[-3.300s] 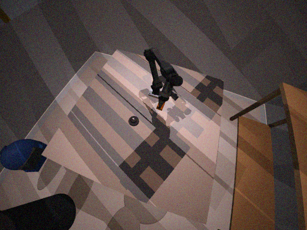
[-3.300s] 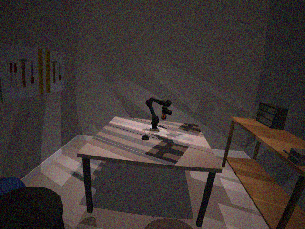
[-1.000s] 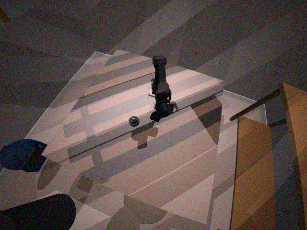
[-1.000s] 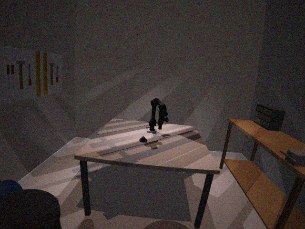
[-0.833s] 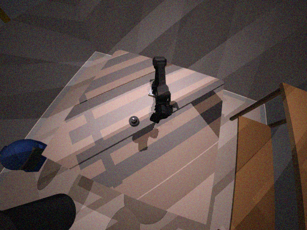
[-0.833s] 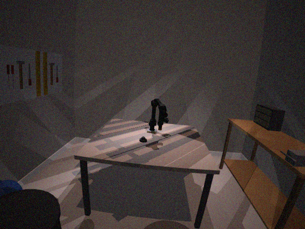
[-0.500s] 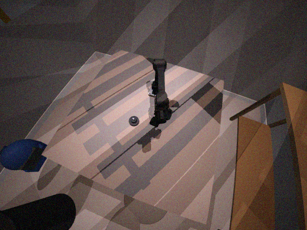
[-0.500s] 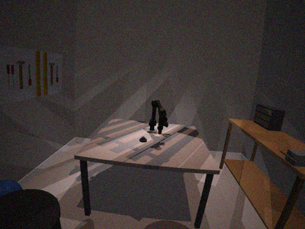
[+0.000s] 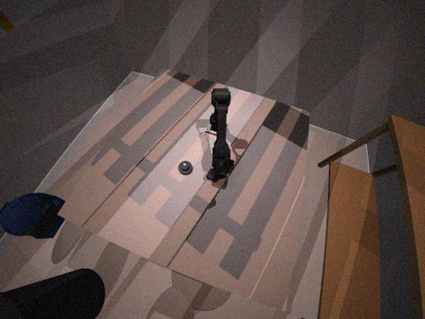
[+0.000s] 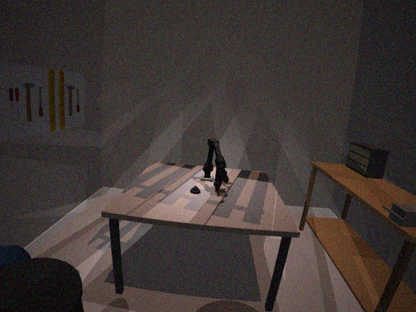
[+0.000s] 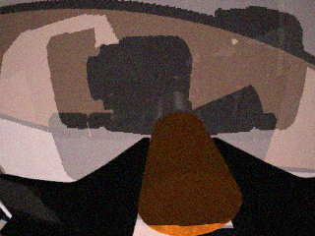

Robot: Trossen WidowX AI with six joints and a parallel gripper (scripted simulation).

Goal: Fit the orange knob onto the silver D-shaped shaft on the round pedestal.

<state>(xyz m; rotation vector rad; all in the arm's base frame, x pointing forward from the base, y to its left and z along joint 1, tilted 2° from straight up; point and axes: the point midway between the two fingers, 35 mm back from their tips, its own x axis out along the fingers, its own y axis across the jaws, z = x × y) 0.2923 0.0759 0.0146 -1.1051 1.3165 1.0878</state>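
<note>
Right now the orange knob is 3 cm above my gripper tip. Also, from my gripper tip: round dark pedestal (3 cm ahead, 19 cm to the right, 2 cm above).
</note>
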